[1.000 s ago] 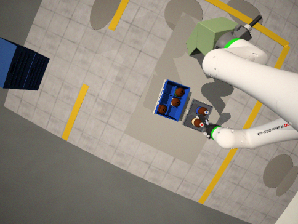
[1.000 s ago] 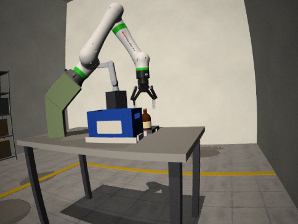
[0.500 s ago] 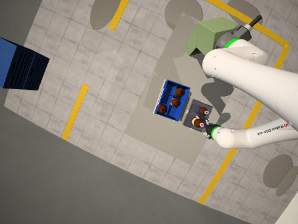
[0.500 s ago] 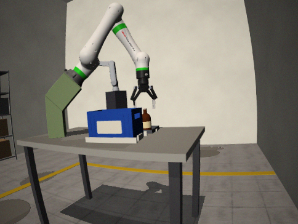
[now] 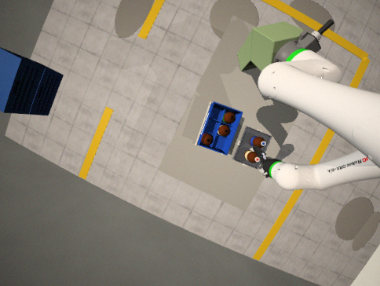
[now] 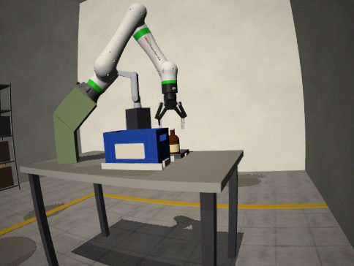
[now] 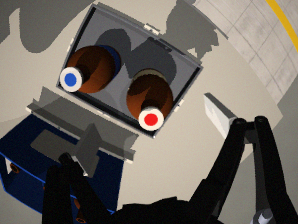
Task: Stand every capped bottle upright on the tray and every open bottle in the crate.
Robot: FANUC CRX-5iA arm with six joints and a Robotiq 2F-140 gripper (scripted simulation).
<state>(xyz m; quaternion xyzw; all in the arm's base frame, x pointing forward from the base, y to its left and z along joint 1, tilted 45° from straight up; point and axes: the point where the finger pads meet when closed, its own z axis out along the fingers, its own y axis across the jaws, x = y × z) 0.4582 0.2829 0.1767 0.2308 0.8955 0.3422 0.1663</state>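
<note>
Right now my hand is 100 mm past the bottle, 80 mm above it and 40 mm to the left of it. The rest, counted from my hand: crate (300 mm to the right, 80 mm below, 30 mm ahead); then tray (150 mm below, 50 mm behind, 20 mm to the right).
</note>
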